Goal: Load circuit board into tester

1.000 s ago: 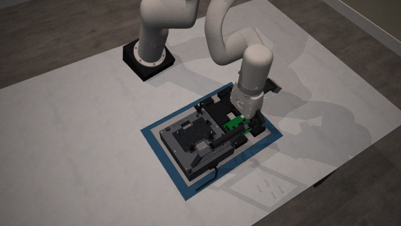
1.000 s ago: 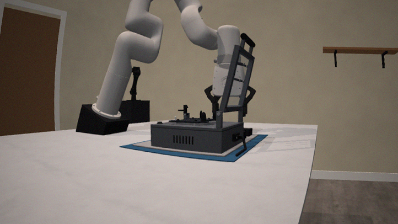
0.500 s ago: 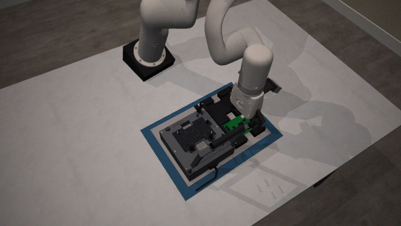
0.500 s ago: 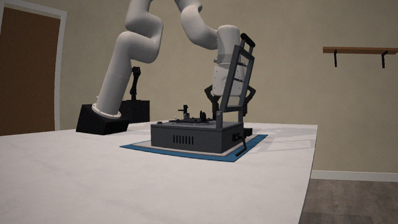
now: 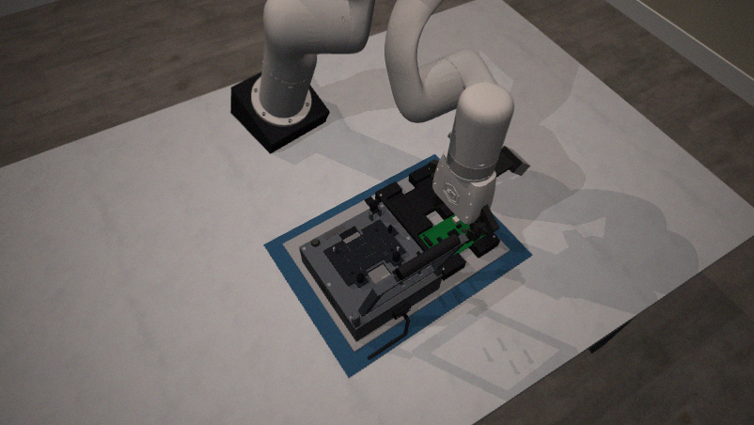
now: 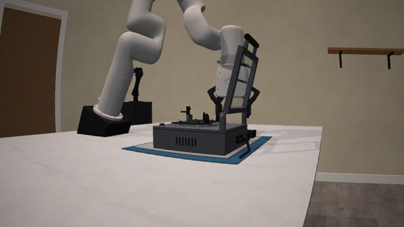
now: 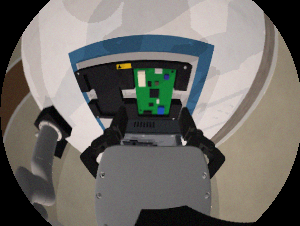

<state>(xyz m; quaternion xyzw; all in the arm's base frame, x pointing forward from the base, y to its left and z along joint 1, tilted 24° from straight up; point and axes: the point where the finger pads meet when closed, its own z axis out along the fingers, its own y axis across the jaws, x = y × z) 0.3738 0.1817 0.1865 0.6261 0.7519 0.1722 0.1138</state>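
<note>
The green circuit board is 6 cm below my hand. From my hand the other things lie so: lid: 15 cm to the right, 12 cm ahead, 10 cm above; pin plate: 17 cm to the right, 1 cm below; tester: 13 cm to the right, 3 cm above, 2 cm ahead.
</note>
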